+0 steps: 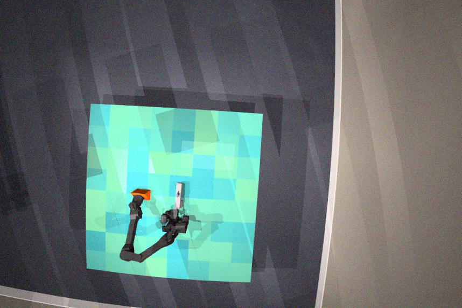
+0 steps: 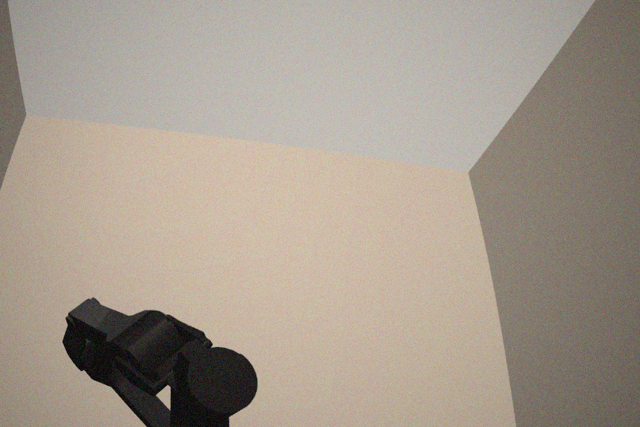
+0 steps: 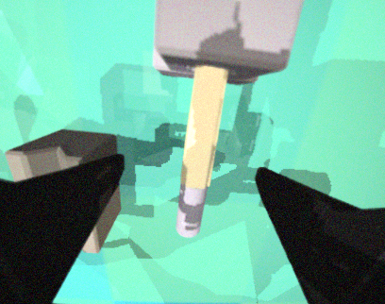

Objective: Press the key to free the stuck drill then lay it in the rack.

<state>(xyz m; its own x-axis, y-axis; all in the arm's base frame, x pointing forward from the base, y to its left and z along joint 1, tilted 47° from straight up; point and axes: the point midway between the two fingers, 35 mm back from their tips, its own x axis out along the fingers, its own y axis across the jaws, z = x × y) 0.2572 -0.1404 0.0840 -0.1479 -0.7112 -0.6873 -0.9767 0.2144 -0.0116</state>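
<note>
Right now the drill is 40 mm to the left of my gripper tip, 30 mm above it and 10 mm ahead of it.
</note>
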